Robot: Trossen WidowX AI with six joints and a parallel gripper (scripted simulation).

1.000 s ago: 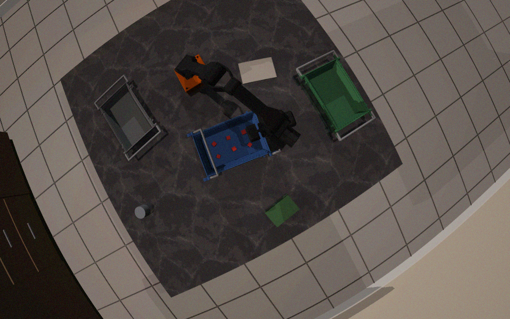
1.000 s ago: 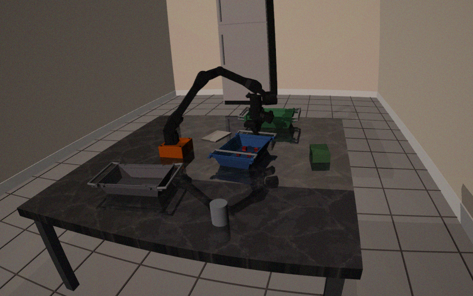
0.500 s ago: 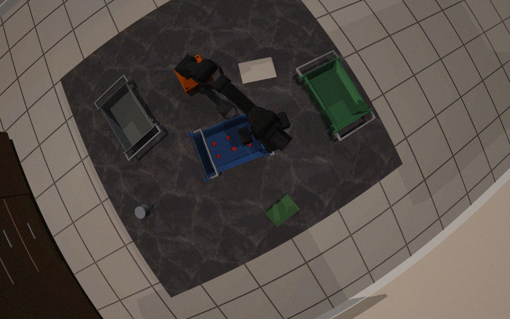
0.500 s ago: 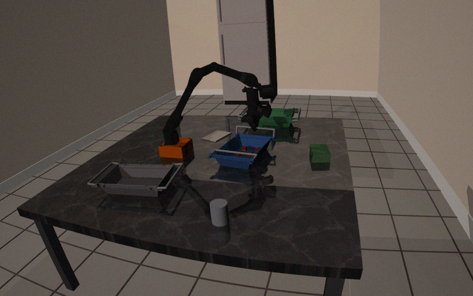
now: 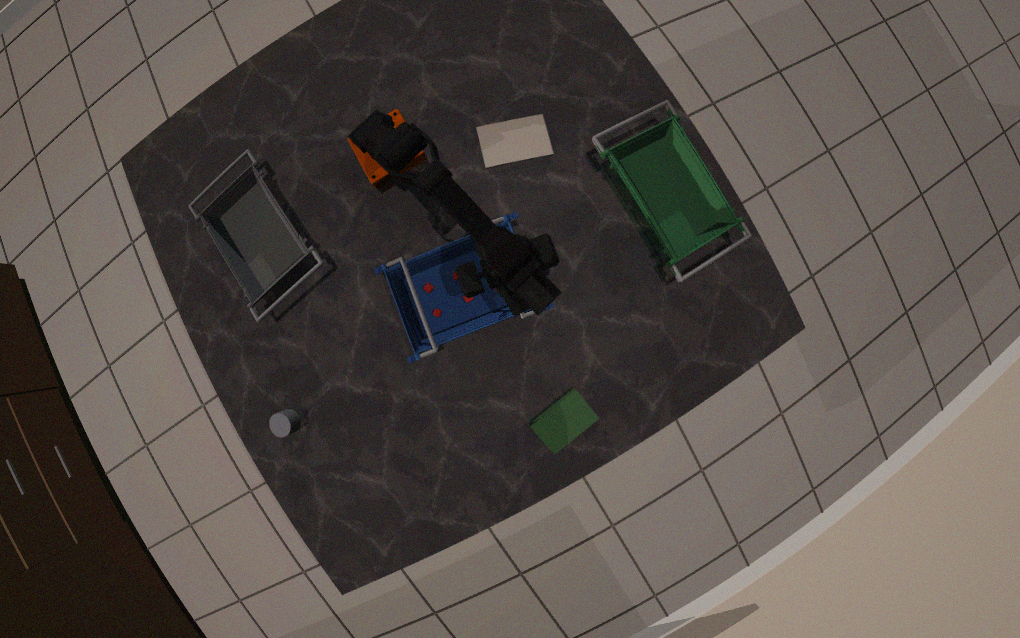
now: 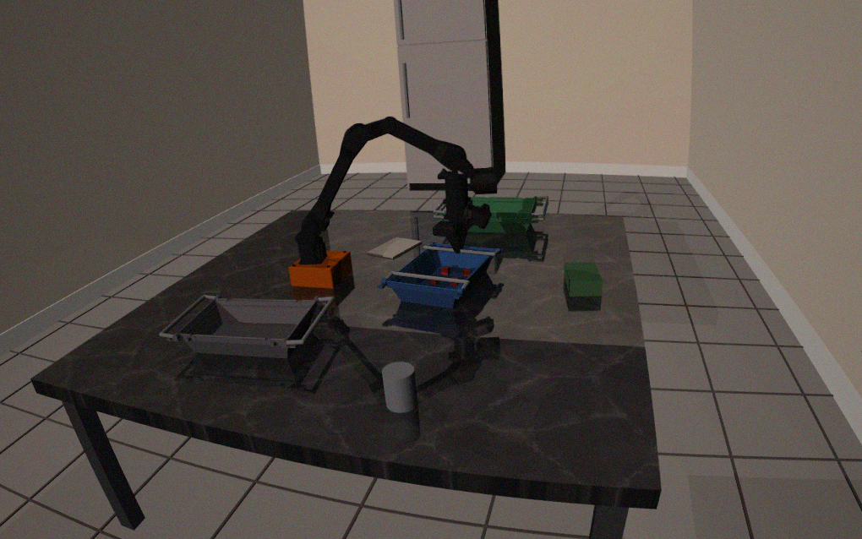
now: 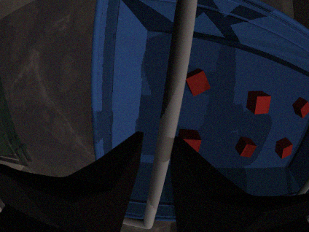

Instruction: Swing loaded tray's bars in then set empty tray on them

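Now: gripper tip 430 mm past the grey tray, 390 mm to the left of it and 10 mm above it. From my gripper tip the other things lie so: green block (320 mm ahead, 100 mm to the right, 40 mm below); grey cylinder (50 mm behind, 590 mm to the right, 20 mm below); beige sheet (220 mm behind, 190 mm to the left, 50 mm below).
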